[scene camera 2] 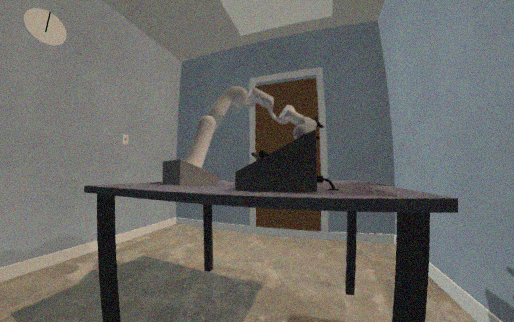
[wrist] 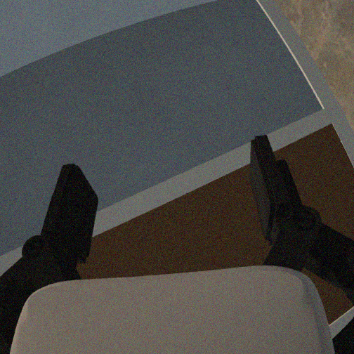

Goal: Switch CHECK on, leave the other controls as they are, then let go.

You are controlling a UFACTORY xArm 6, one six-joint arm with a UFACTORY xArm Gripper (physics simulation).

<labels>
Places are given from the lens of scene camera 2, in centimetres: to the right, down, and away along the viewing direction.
dark sloped console (scene camera 2: pixel 293 167): 11, 2, 53
</labels>
